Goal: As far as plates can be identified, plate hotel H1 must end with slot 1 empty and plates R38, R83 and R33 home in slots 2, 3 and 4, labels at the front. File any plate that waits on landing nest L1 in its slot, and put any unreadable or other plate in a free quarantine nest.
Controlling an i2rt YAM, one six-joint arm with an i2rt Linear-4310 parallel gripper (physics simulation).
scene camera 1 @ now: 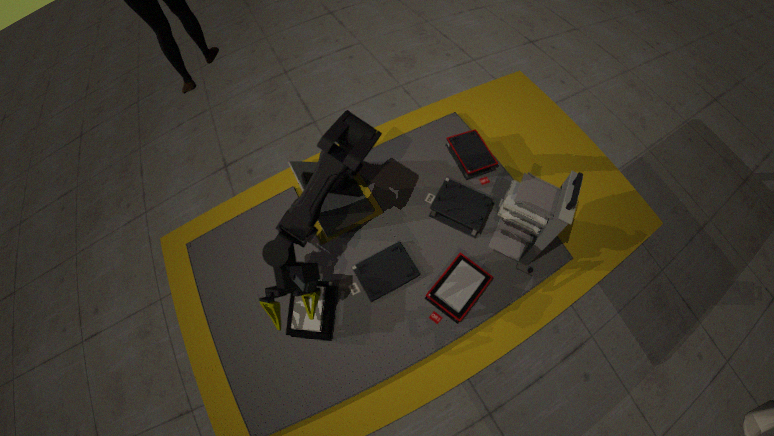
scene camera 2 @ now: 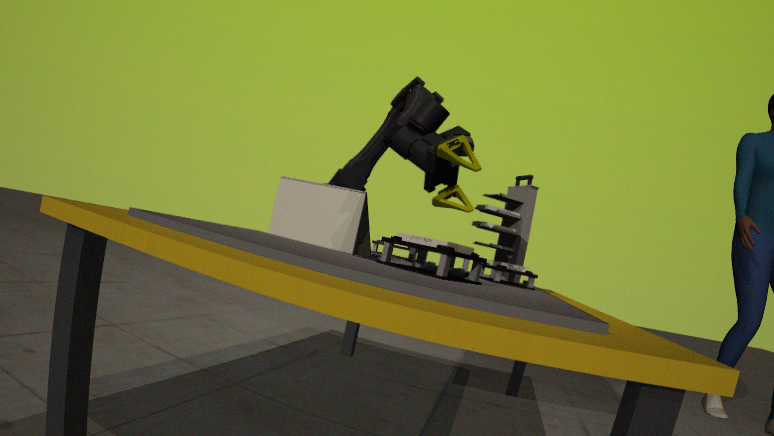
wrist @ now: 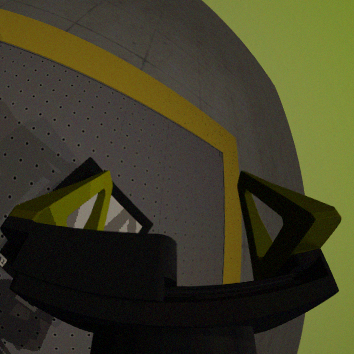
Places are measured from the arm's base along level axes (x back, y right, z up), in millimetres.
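Where they show: gripper, fingertip midpoint: (scene camera 1: pixel 295 324) (scene camera 2: pixel 475 191) (wrist: pixel 174 177); arm's base, origin of the base link: (scene camera 2: pixel 327 216).
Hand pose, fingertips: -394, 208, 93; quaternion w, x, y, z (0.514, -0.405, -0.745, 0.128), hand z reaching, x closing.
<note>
Things, the pixels of their top centre, and the offset from my fingertips, as dx, dy, dz.
- black nest, middle of its top: (wrist: pixel 82 243) (scene camera 2: pixel 435 244) (scene camera 1: pixel 308 308) +59, -23, -108
- second pale plate, middle of its top: (scene camera 2: pixel 508 263) (scene camera 1: pixel 461 284) -42, -436, -109
My gripper (scene camera 1: pixel 295 323) (scene camera 2: pixel 475 189) (wrist: pixel 174 177) is open and empty, above and partly to the side of a pale plate (scene camera 1: pixel 299 319) (scene camera 2: pixel 422 238) (wrist: pixel 125 215). This plate lies on a black nest (scene camera 1: pixel 330 313) (wrist: pixel 90 164); its label is too small to read. A second pale plate (scene camera 1: pixel 460 284) lies on a red-rimmed nest (scene camera 1: pixel 433 296). The hotel (scene camera 1: pixel 555 232) (scene camera 2: pixel 525 205) stands upright with several shelves. In scene camera 2, pale plates show on its two middle shelves; the top and lowest shelves look bare. Their labels are unreadable.
Two dark nests (scene camera 1: pixel 386 270) (scene camera 1: pixel 461 205) and a red-rimmed nest (scene camera 1: pixel 472 151) hold no visible plate. The arm's white base box (scene camera 2: pixel 319 216) stands behind the nests. A person (scene camera 2: pixel 758 178) stands beyond the table; another person's legs (scene camera 1: pixel 162 32) show at the top left.
</note>
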